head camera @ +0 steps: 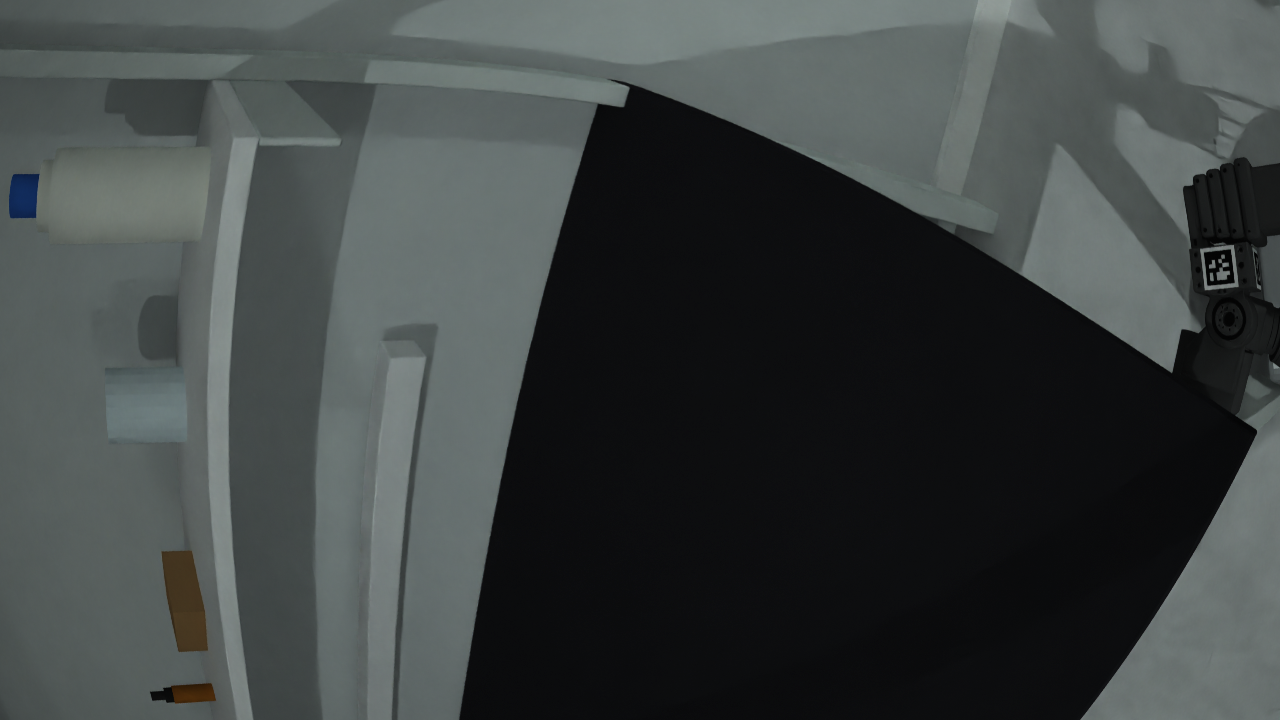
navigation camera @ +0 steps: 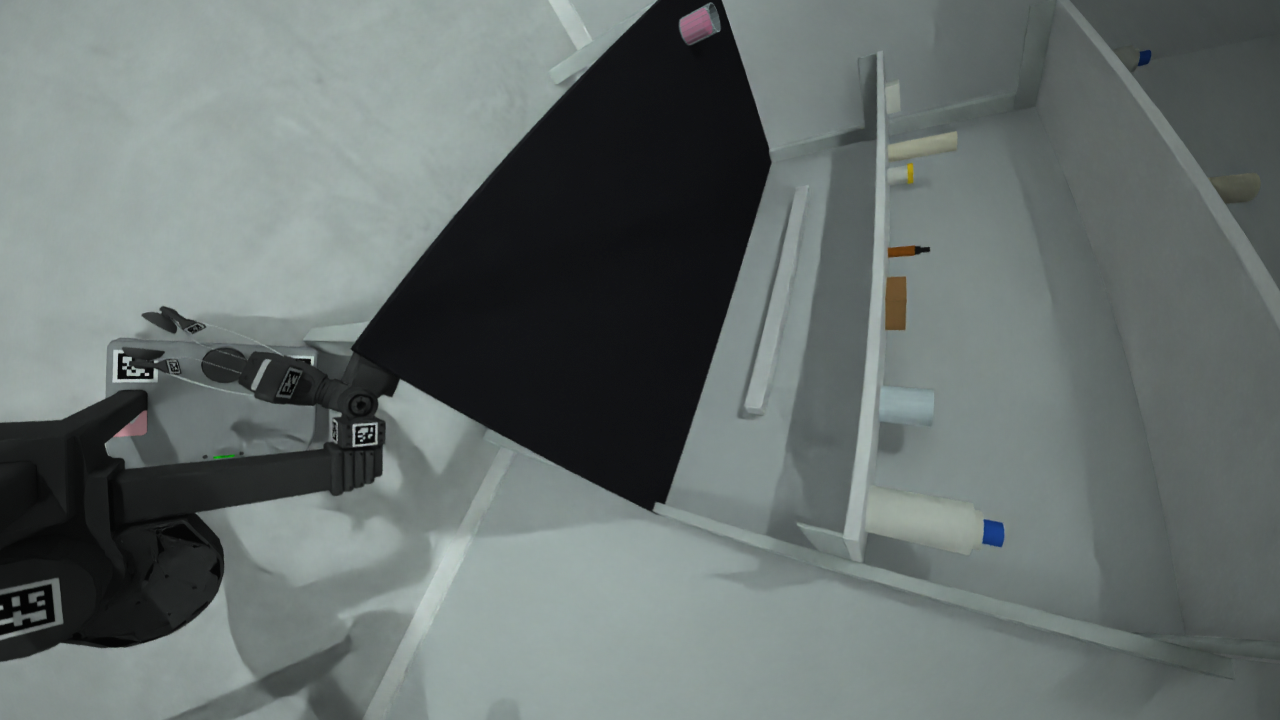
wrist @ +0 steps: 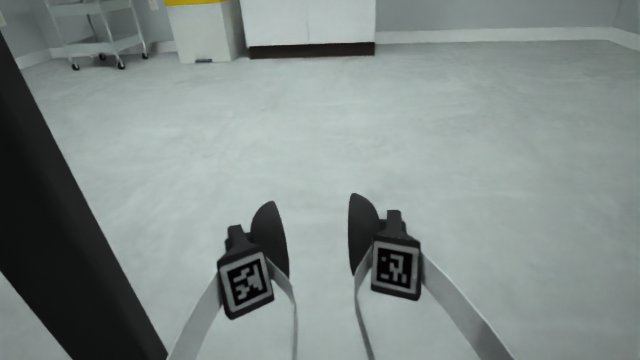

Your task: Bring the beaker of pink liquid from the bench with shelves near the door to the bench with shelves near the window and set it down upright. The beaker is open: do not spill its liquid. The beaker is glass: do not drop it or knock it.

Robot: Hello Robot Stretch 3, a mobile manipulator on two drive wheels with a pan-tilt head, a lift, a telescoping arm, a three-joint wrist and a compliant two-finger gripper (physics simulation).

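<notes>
The beaker of pink liquid (navigation camera: 699, 25) stands upright on the black top of the bench with shelves (head camera: 805, 402) (navigation camera: 608, 250), near a far corner at the top of the navigation view. The beaker does not show in the head or wrist views. My gripper (navigation camera: 150, 338) (wrist: 314, 223) is open, with nothing between its fingers. It is over the floor beside my base, off the near corner of the bench and far from the beaker. In the head view my wrist shows at the right edge; the fingers are out of frame.
The bench's shelf holds a white bottle (head camera: 129, 195) (navigation camera: 926, 519), a pale blue container (head camera: 145, 404) (navigation camera: 906, 405), a brown box (head camera: 183, 600) (navigation camera: 896, 302) and an orange marker (head camera: 192, 693) (navigation camera: 902, 251). A yellow-topped bin (wrist: 202, 30) and white cabinet (wrist: 307, 22) stand across the floor.
</notes>
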